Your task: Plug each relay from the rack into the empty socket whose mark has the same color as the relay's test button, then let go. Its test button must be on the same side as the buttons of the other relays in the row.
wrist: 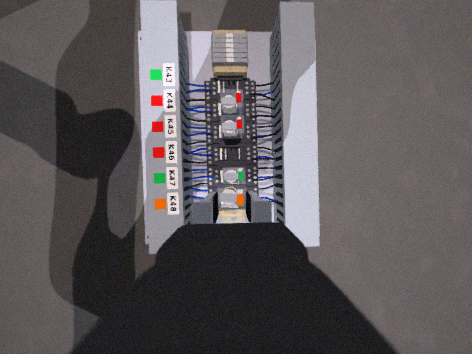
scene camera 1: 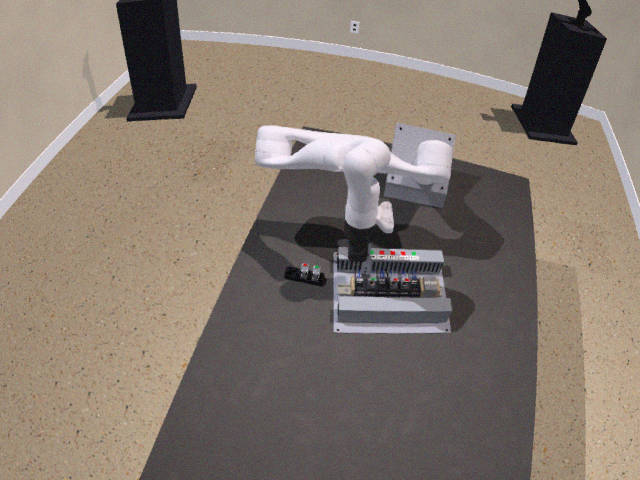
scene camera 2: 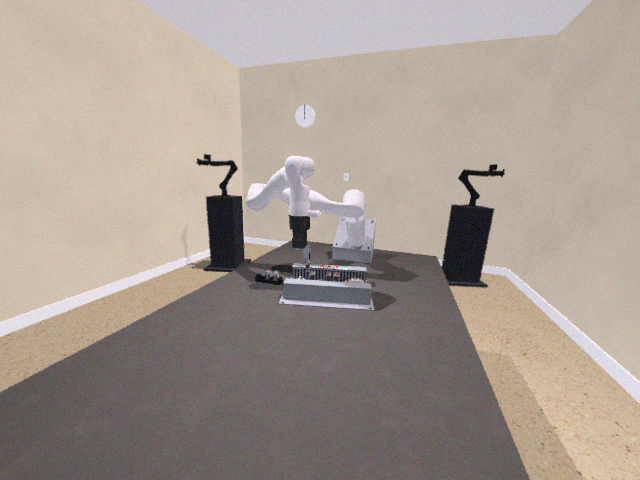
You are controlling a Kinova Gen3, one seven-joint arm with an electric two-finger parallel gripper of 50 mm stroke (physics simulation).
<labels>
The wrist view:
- my gripper: 232, 202
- orange-button relay: 230, 196
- socket panel: 199, 58
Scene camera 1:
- my gripper: 364, 267
</labels>
